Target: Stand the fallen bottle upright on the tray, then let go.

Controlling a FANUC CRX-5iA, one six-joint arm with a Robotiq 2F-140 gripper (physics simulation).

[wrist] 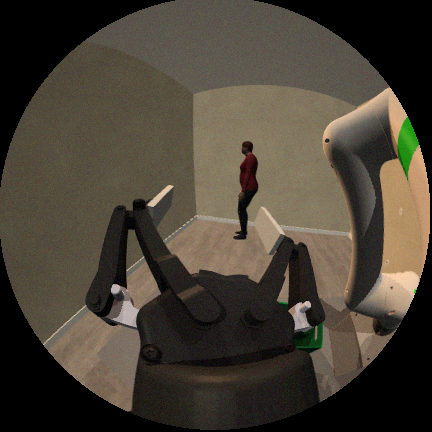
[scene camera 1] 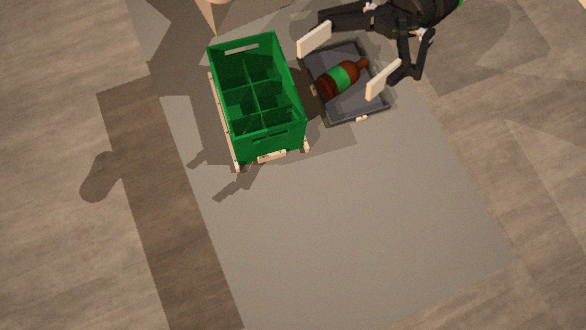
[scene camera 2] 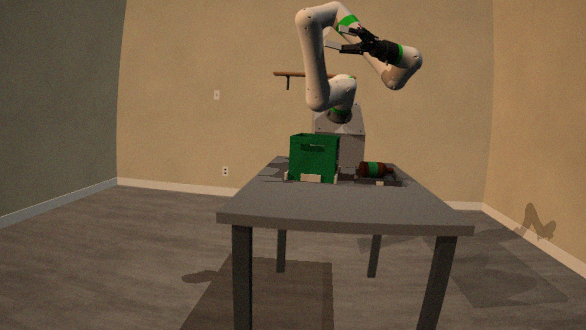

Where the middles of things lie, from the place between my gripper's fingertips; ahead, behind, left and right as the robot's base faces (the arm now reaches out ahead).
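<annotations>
I find the bottle [scene camera 1: 337, 79] in the scene, and my hand is well past it, a good way to the right of it, and far above it.
</annotations>
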